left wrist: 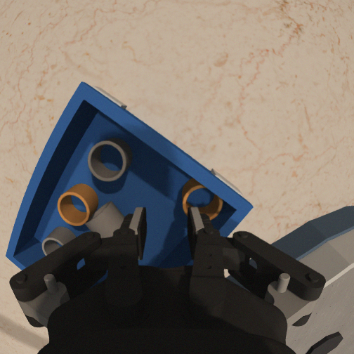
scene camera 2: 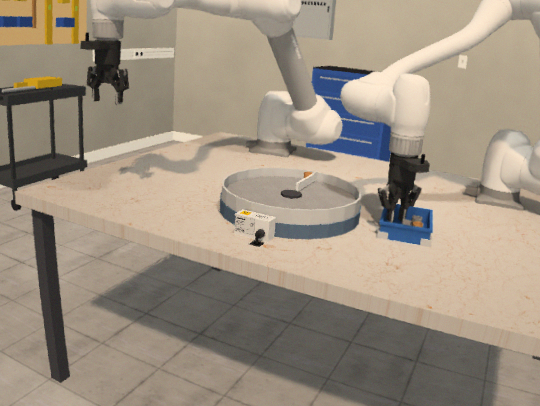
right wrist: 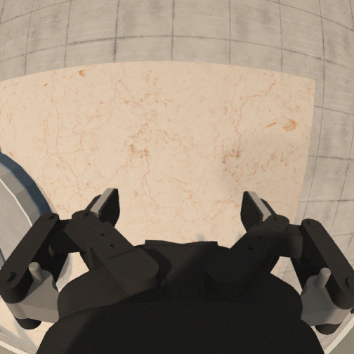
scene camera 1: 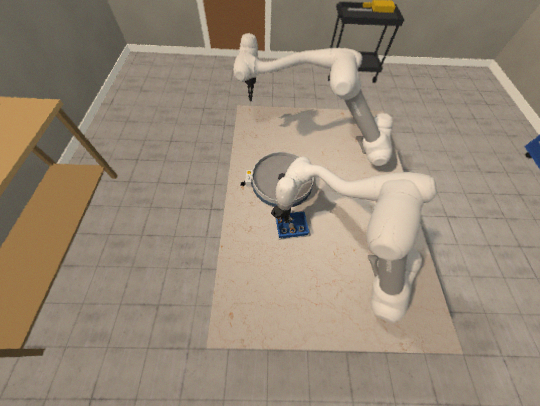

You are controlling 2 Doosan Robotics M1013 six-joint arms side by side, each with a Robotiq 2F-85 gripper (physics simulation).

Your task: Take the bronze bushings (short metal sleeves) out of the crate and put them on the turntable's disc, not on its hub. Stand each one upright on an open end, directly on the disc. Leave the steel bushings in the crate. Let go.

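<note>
The blue crate [scene camera 1: 294, 236] [scene camera 2: 406, 235] [left wrist: 165, 142] holds two bronze bushings. One bronze bushing [left wrist: 90, 196] is at the left in the left wrist view, beside the steel bushings [left wrist: 126, 150] [left wrist: 104, 220] [left wrist: 61, 235]. The other bronze bushing [left wrist: 188, 194] is near the crate's right corner, by one fingertip. My left gripper [scene camera 1: 283, 216] [scene camera 2: 396, 219] [left wrist: 166, 218] is open and empty, fingertips low at the crate. A bronze bushing [scene camera 2: 307, 174] is on the turntable's disc [scene camera 1: 270, 172] [scene camera 2: 250, 187], partly hidden. My right gripper [scene camera 1: 251, 97] [scene camera 2: 107, 99] [right wrist: 180, 202] is open and empty, high up.
The dark hub [scene camera 2: 291, 193] is at the disc's middle. A white divider [scene camera 2: 306, 181] runs outward from near it, and a raised rim [scene camera 2: 300, 215] surrounds the disc. A white box [scene camera 1: 249, 176] [scene camera 2: 255, 223] with a black knob stands against the turntable.
</note>
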